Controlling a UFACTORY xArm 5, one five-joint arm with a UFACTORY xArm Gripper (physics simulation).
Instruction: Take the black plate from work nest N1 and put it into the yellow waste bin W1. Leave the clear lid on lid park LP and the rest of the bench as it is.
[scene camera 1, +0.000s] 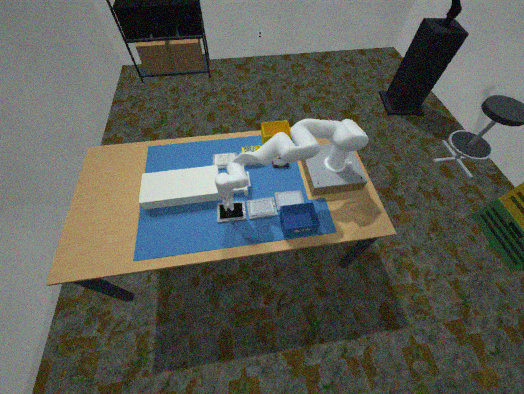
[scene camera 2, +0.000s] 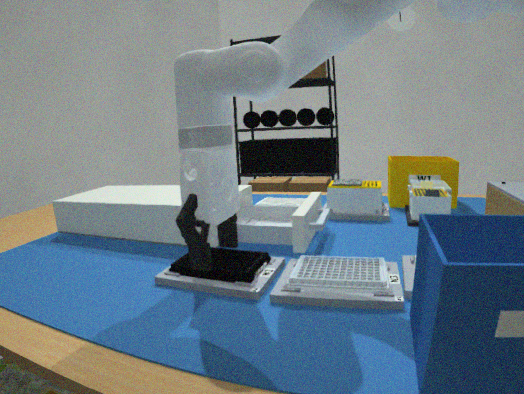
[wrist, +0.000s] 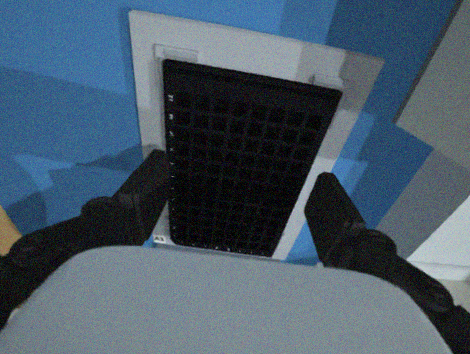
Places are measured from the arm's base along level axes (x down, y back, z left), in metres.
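Where they show: gripper, fingertip midpoint: (scene camera 1: 229, 209) (scene camera 2: 216, 257) (wrist: 241, 181); arm's base, origin of the base link: (scene camera 1: 334, 164).
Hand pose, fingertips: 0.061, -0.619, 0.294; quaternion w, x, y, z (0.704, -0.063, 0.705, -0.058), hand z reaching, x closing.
Observation:
Things, the pixels of their top centre, and the offset from my fingertips, as dx, dy, dz. "pt": a spot on its surface instead.
- black plate, middle of its top: (wrist: 233, 191) (scene camera 2: 219, 258) (scene camera 1: 230, 209) -0.001, +0.008, +0.002
- work nest N1, middle of its top: (wrist: 234, 182) (scene camera 2: 220, 264) (scene camera 1: 231, 210) +0.009, +0.008, +0.002
- yellow waste bin W1, middle of its top: (scene camera 2: 421, 158) (scene camera 1: 276, 128) -0.094, +0.267, -0.562
- clear plate, middle of its top: (scene camera 2: 340, 267) (scene camera 1: 261, 206) -0.001, +0.181, -0.025
- blue bin, middle of its top: (scene camera 1: 300, 214) -0.094, +0.379, +0.077
- long white device, surface spot: (scene camera 2: 120, 212) pt -0.039, -0.264, -0.036
The black plate (scene camera 1: 234, 214) (scene camera 2: 240, 261) (wrist: 250, 115) lies flat in work nest N1 (scene camera 2: 210, 286) (wrist: 215, 35), a light grey frame, with its wells uncovered. My gripper (scene camera 1: 228, 208) (scene camera 2: 215, 256) (wrist: 241, 181) is open and points down over the plate, a finger beside each long side. In the wrist view the left finger is close to the plate's edge, and a gap shows by the right finger. The yellow waste bin W1 (scene camera 1: 275, 129) (scene camera 2: 424, 172) stands at the back of the bench. I cannot clearly make out the clear lid or the label LP.
A clear plate (scene camera 1: 262, 207) (scene camera 2: 340, 271) sits in nest N3 beside N1. A blue bin (scene camera 1: 299, 219) (scene camera 2: 470, 305) stands at the front right. A long white device (scene camera 1: 180, 186) (scene camera 2: 120, 212) with an extended tray is behind N1. White boxes with yellow tops (scene camera 2: 355, 198) (scene camera 2: 429, 202) stand near W1.

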